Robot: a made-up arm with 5 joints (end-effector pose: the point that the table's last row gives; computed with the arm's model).
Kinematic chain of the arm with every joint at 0, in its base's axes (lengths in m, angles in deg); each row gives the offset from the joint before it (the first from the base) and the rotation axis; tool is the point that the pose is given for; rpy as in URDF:
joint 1: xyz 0 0 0.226 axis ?
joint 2: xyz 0 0 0 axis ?
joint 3: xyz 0.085 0 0.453 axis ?
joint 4: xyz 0.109 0 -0.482 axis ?
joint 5: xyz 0.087 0 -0.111 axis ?
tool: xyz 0 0 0 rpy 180 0 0
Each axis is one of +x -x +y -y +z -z.
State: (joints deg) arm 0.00 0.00 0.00 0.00 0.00
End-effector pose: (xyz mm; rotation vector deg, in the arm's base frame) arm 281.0 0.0 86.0 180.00 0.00 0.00
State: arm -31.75 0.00 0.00 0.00 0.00
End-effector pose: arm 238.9 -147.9 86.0 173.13 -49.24 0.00
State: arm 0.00 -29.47 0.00 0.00 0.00
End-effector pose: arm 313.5 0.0 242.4 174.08 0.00 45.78
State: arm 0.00 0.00 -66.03 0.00 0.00
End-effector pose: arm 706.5 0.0 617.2 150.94 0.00 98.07
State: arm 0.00 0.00 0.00 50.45 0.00
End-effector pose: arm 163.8 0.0 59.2 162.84 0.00 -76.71
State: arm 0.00 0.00 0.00 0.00 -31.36
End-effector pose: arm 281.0 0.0 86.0 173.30 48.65 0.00
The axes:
joint 1: +z
joint 2: +y
joint 3: +y
joint 4: +y
joint 5: -z

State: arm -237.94 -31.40 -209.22 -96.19 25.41
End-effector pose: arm 318.8 -509.1 662.1 104.72 117.63 -9.05
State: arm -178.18 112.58 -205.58 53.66 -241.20
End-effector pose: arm -998.4 -31.7 77.0 -130.93 -80.26 47.69
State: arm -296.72 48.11 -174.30 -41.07 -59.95
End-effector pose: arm 296.0 588.0 965.2 -9.32 -17.25 -175.60
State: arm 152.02 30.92 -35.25 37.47 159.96
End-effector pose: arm -408.8 217.2 -42.0 160.45 -11.14 43.72
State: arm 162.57 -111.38 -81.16 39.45 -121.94
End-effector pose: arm 659.5 -207.0 725.2 27.47 -21.27 -136.17
